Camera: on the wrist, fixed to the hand. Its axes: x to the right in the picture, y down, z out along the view.
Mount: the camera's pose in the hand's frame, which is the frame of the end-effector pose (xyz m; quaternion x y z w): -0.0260 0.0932 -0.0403 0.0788 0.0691 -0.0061 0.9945
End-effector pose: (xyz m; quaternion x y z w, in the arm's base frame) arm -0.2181 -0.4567 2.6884 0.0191 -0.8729 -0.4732 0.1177
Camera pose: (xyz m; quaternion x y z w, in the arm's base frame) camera -0.1766 -0.4346 2.7821 0.0663 -0.8971 -0.4012 0.1730
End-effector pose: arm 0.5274 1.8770 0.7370 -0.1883 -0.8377 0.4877 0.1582
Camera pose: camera 0.5834 1.9376 0.6723 -0.2034 -0.7848 0.5370 0.2330
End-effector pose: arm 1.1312 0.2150 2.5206 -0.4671 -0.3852 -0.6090 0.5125
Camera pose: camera 1.2169 0.1671 2.4839 -0.3797 -0.3985 -0.6107 0.5693
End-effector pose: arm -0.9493 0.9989 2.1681 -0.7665 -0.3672 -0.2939 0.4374
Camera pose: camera -0.8926 0.9228 2.1236 -0.7052 -0.3628 -0.3190 0.5189
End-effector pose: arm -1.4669 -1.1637 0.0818 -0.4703 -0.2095 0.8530 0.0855
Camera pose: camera -1.4142 -1.2451 0.0420 -0.5186 -0.1381 0.8318 0.1418
